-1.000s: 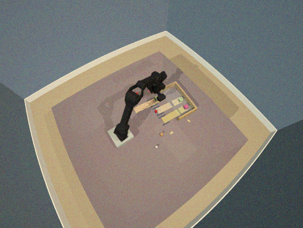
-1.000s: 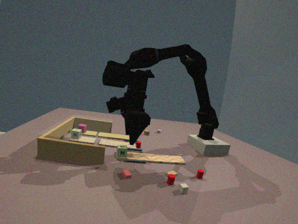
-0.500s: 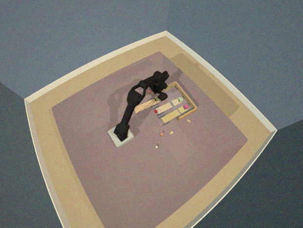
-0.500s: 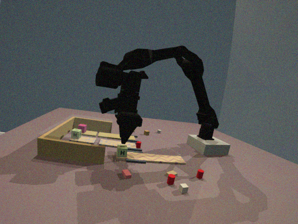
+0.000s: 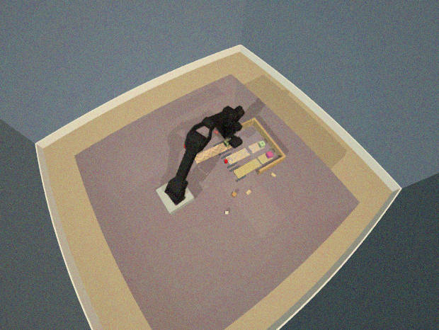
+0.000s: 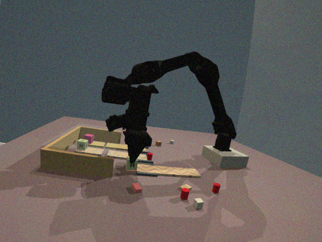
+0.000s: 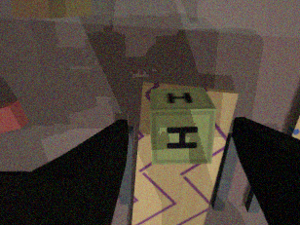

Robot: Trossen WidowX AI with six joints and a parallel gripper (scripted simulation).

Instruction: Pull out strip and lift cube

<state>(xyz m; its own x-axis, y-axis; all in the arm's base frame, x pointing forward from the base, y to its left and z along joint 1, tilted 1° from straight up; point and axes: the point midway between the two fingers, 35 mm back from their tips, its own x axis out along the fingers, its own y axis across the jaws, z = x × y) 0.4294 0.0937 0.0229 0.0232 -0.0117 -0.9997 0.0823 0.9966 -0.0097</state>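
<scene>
My gripper tip is now 11 cm to the right of the pink block and 3 cm above it.
</scene>
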